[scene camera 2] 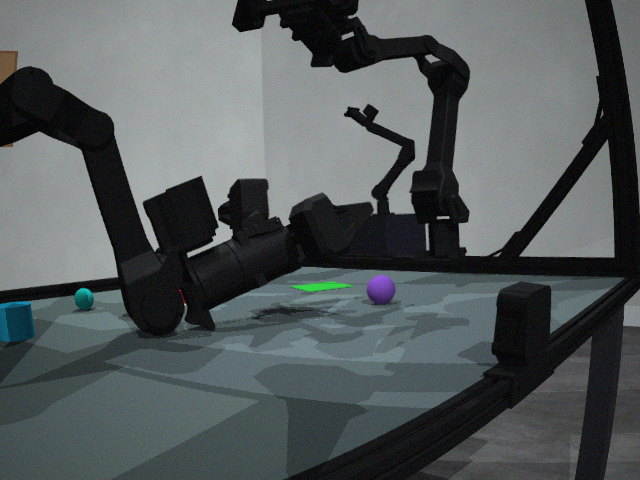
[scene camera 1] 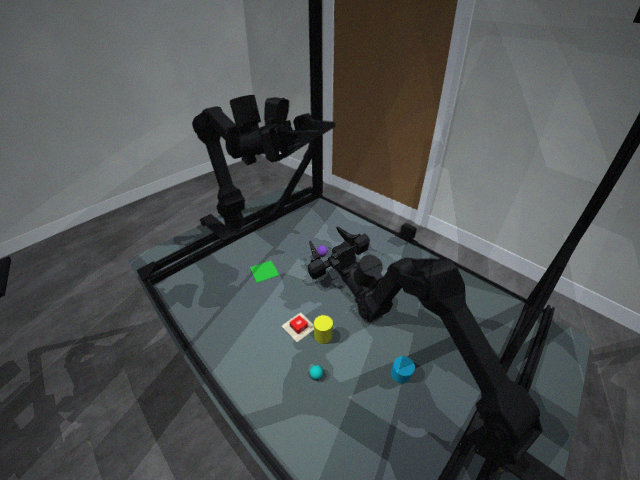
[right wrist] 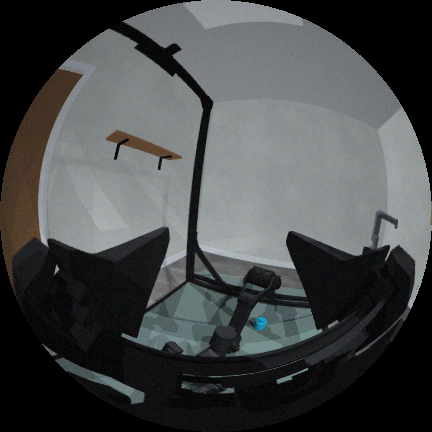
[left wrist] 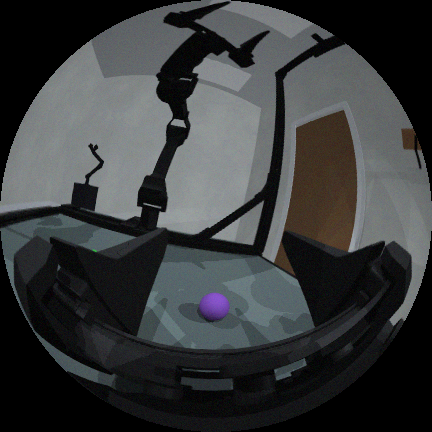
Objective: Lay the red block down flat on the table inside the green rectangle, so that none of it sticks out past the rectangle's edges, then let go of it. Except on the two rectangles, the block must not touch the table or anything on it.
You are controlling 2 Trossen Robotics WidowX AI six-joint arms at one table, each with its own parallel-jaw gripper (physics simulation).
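Frame: origin at the left arm's base, x back, y right, z up, level; millimetres.
Seen in the pictures: left gripper, fingertip midpoint: (scene camera 2: 351, 215) (scene camera 1: 323, 234) (left wrist: 227, 235); right gripper, fingertip midpoint: (scene camera 1: 327, 128) (right wrist: 230, 235); left arm's base at its link origin: (scene camera 1: 494, 445) (right wrist: 267, 294); right arm's base at its link origin: (scene camera 2: 444, 256) (scene camera 1: 234, 225) (left wrist: 147, 227).
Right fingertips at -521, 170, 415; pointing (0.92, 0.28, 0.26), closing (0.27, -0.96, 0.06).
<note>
Offsets run from my right fingertips to a thing's top centre, as dx, dy, dz. "pt": to the spot under its first point.
The red block @[+40, -168, -415] (scene camera 1: 298, 323) lies on the beige rectangle @[pt +26, -183, -427] (scene camera 1: 288, 326), left of the yellow cylinder in scene camera 1. A sliver of red (scene camera 2: 181, 296) shows behind the left arm in scene camera 2. The green rectangle @[pt -171, -83, -433] (scene camera 1: 264, 271) (scene camera 2: 320, 286) has nothing on it; a thin green edge @[pt -215, -92, -433] (left wrist: 95, 250) shows in the left wrist view. My left gripper (scene camera 1: 325, 236) (left wrist: 227, 235) is open and empty, low above the table, right of the green rectangle in scene camera 1. My right gripper (scene camera 1: 323, 125) (right wrist: 230, 235) is open and empty, high above the table.
A yellow cylinder @[+104, -151, -379] (scene camera 1: 323, 329) stands close beside the beige rectangle. A teal ball @[+153, -241, -404] (scene camera 1: 315, 372) (scene camera 2: 84, 298) and a blue cylinder @[+302, -128, -398] (scene camera 1: 402, 369) (scene camera 2: 16, 321) (right wrist: 260, 323) stand nearer the front in scene camera 1. A purple ball @[-79, +86, -400] (scene camera 1: 322, 250) (scene camera 2: 381, 290) (left wrist: 214, 306) lies beyond the left gripper.
</note>
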